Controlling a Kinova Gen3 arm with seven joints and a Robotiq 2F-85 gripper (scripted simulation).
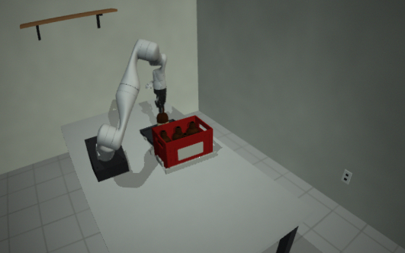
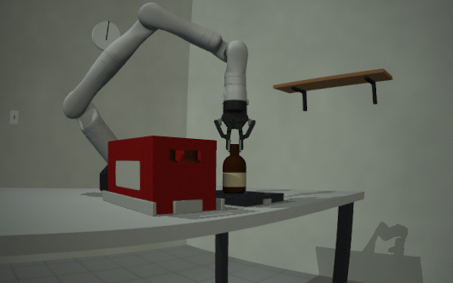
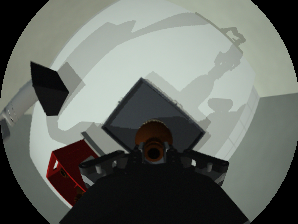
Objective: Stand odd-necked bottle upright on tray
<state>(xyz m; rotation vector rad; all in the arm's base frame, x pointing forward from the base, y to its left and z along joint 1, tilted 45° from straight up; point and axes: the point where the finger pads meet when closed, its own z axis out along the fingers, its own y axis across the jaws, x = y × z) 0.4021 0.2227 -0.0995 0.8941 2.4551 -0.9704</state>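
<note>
Right now the dark tray is 16 cm below my hand. The rest, counted from my hand: red crate 1 cm ahead, 28 cm to the right, 9 cm below.
</note>
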